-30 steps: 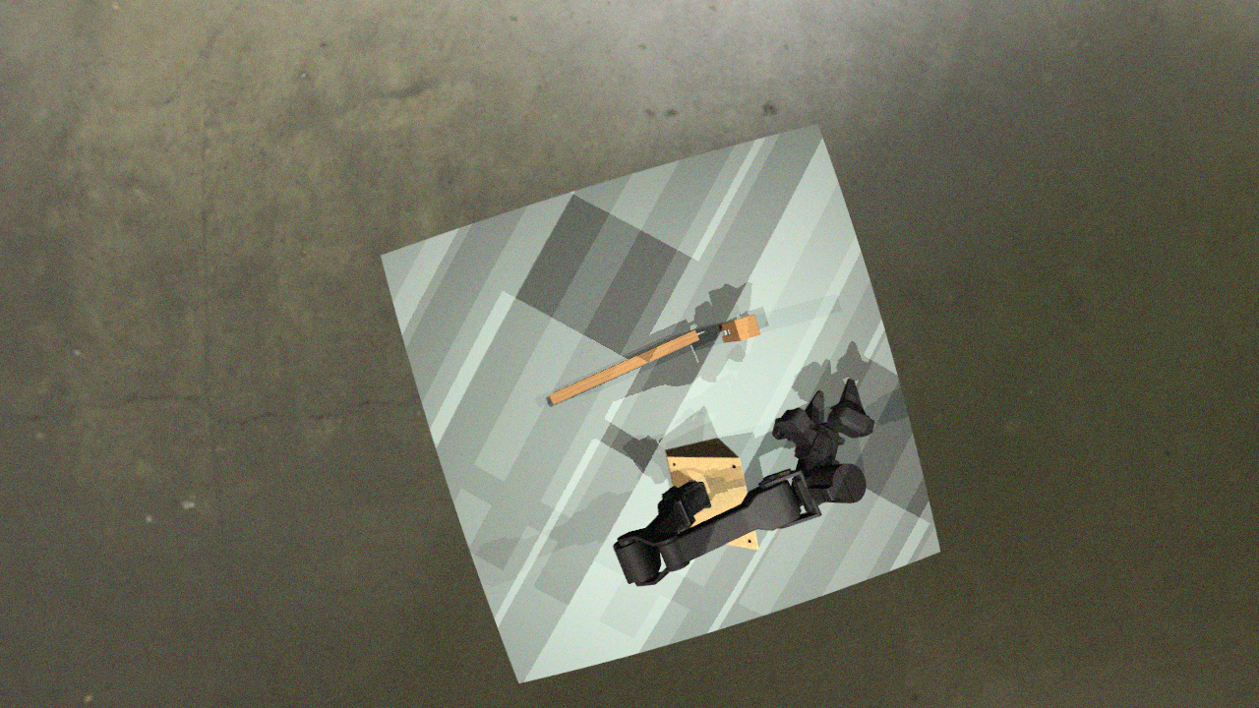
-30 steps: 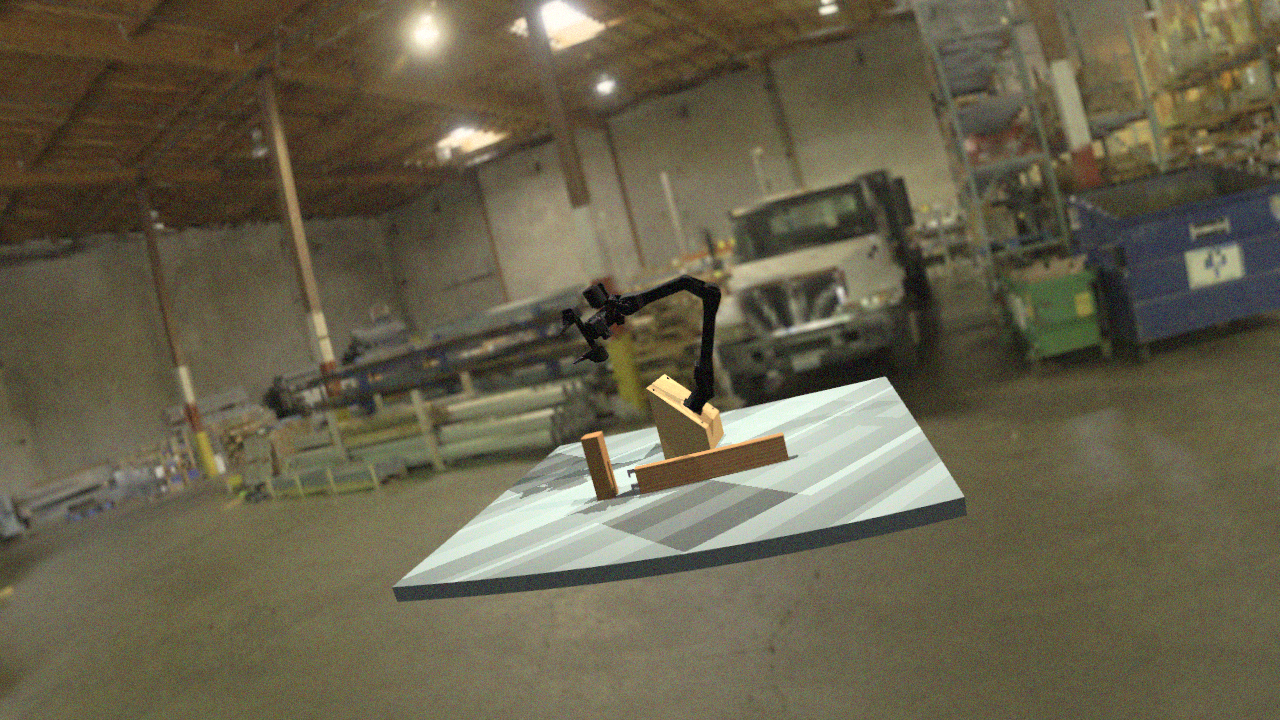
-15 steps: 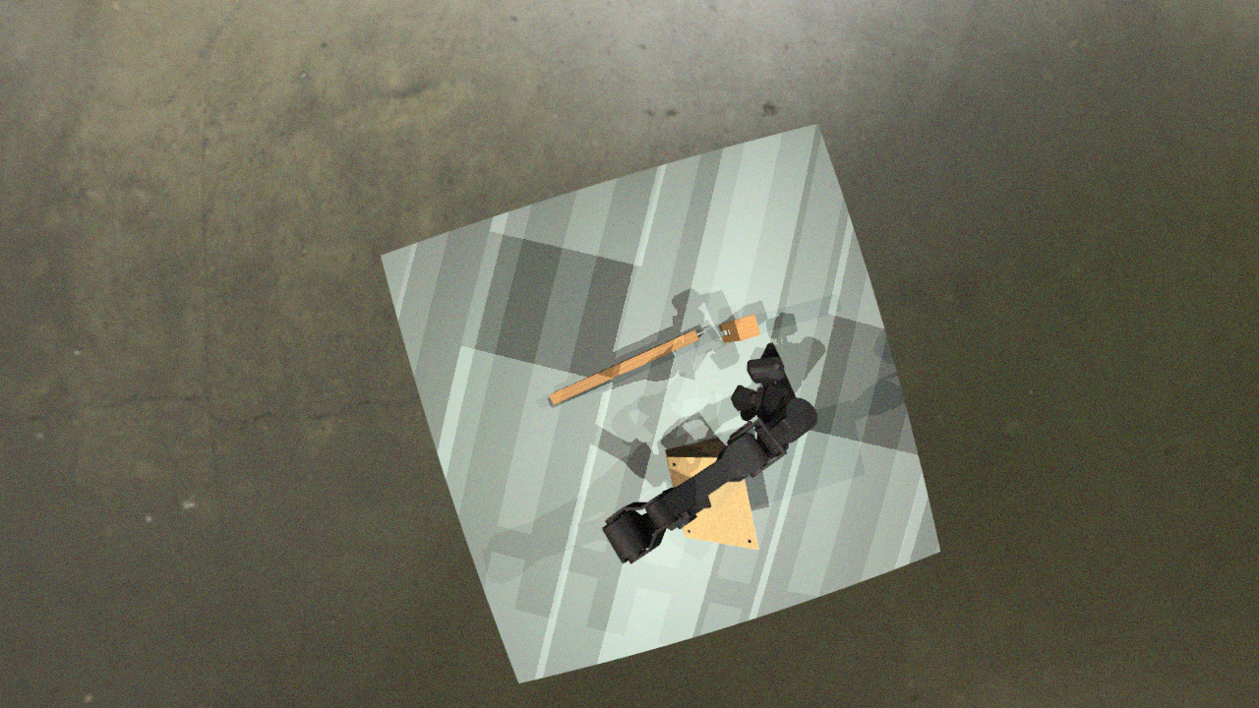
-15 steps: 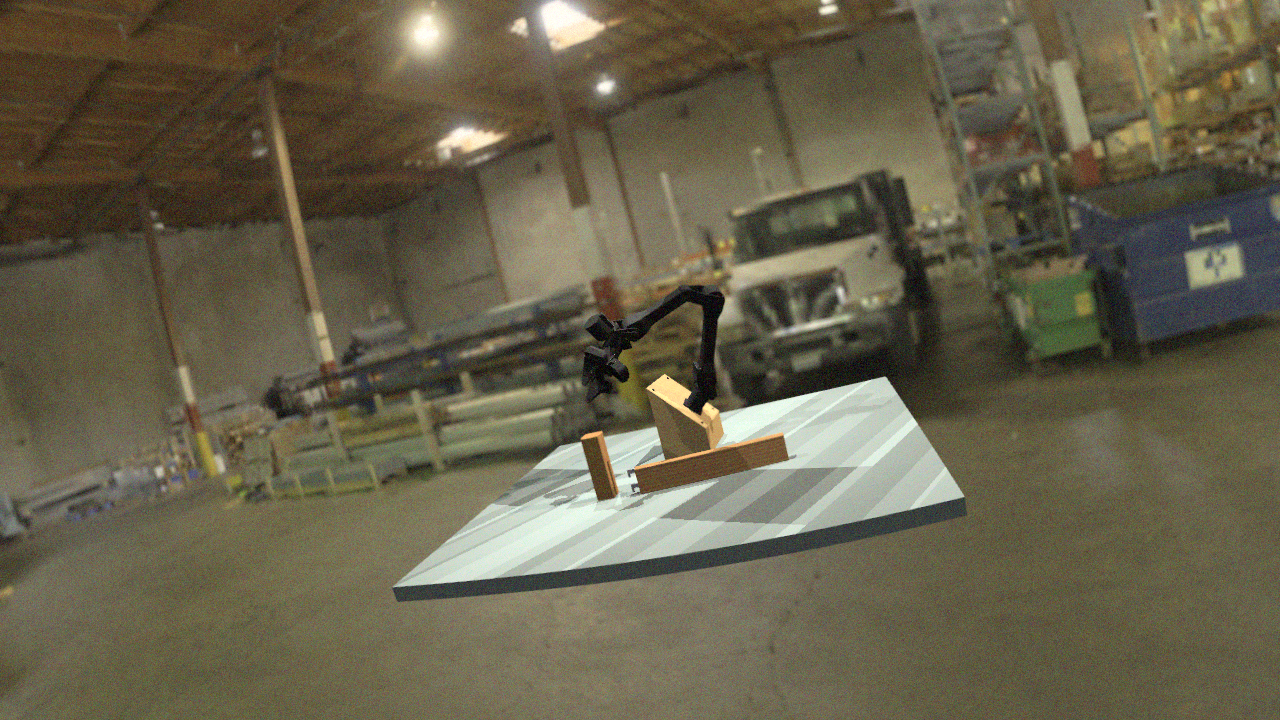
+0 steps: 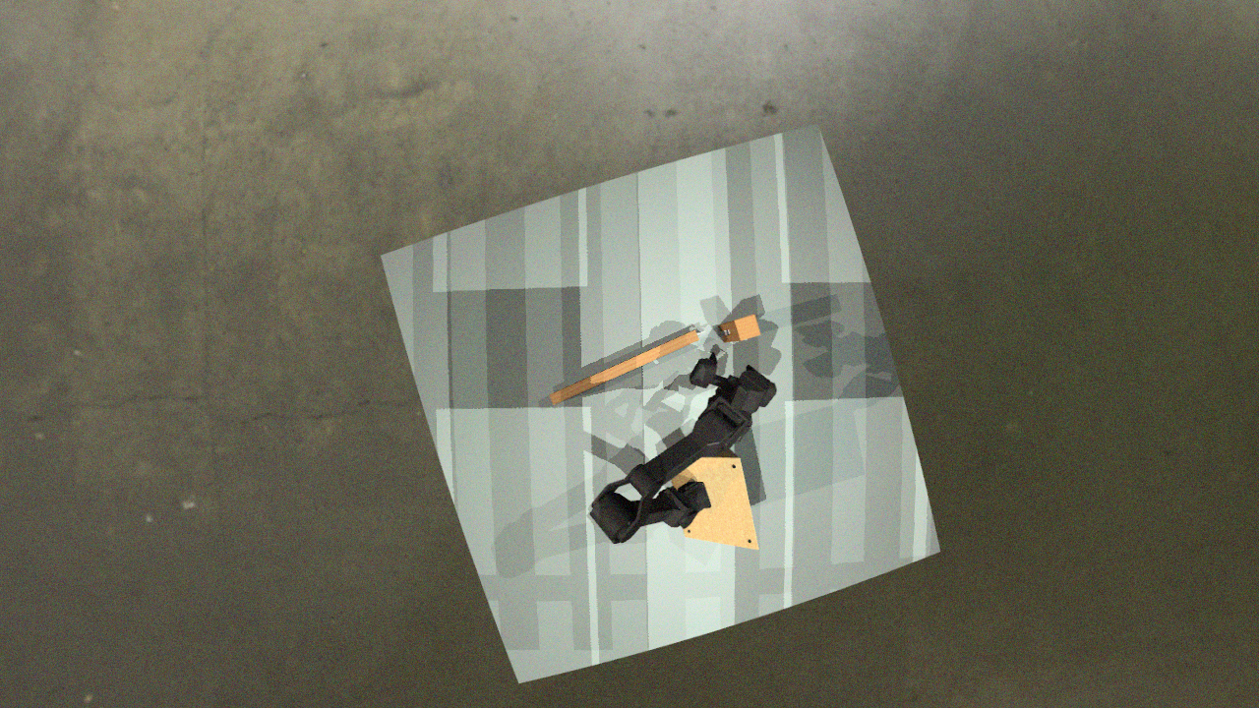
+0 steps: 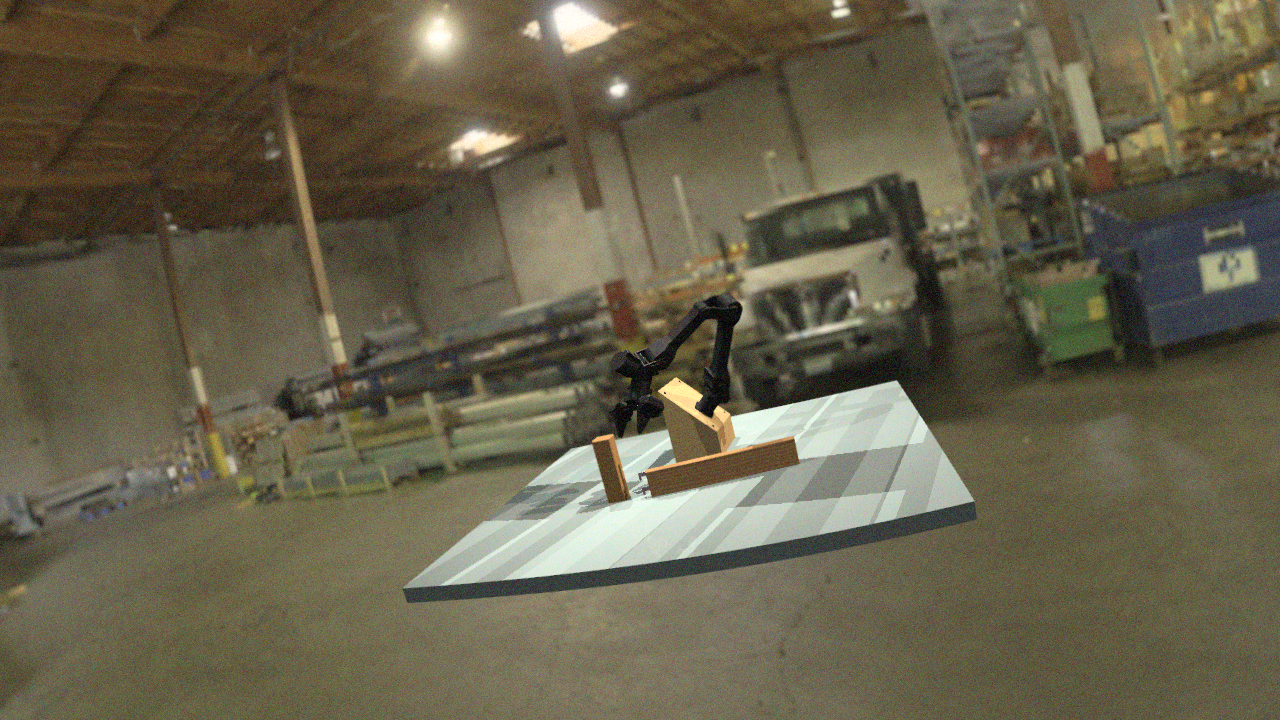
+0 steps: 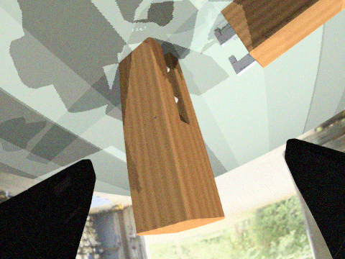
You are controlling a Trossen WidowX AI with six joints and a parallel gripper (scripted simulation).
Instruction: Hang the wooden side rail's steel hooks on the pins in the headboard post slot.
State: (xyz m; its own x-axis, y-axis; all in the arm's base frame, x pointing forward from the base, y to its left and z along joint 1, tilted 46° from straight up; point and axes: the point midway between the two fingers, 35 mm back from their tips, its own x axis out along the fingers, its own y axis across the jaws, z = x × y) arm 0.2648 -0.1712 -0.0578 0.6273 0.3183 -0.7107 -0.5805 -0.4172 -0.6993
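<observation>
The headboard post is 8 cm below my gripper tip, 6 cm to the right of it and 6 cm ahead of it.
</observation>
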